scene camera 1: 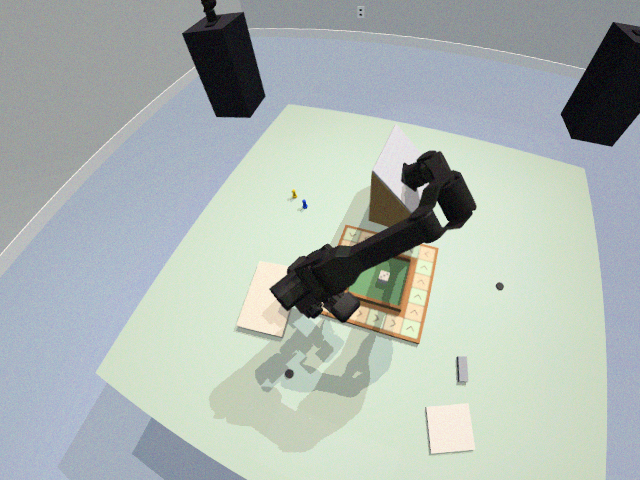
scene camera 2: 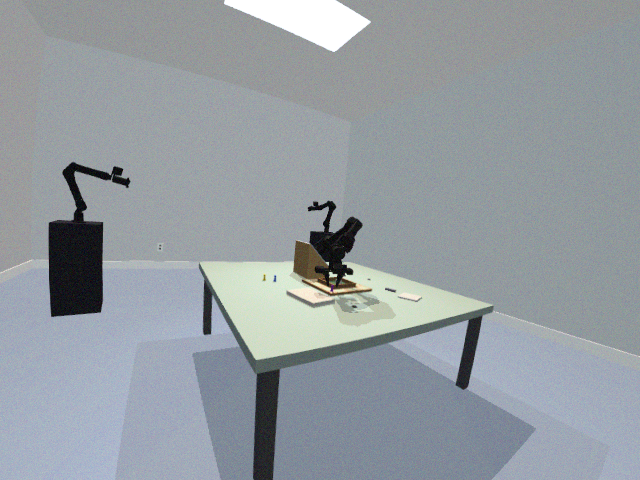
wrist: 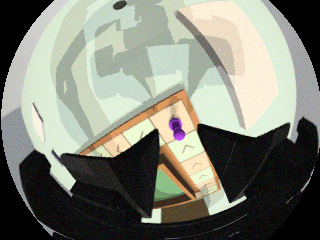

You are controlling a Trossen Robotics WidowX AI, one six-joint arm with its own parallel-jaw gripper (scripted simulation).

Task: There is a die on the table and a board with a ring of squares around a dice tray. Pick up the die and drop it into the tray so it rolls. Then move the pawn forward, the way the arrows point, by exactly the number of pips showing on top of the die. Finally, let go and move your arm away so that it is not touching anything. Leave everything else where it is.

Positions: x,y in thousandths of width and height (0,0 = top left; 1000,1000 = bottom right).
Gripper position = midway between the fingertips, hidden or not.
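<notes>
Gripper, mine (scene camera 1: 509,626), visible. Wrist view too: my gripper (wrist: 558,544).
</notes>
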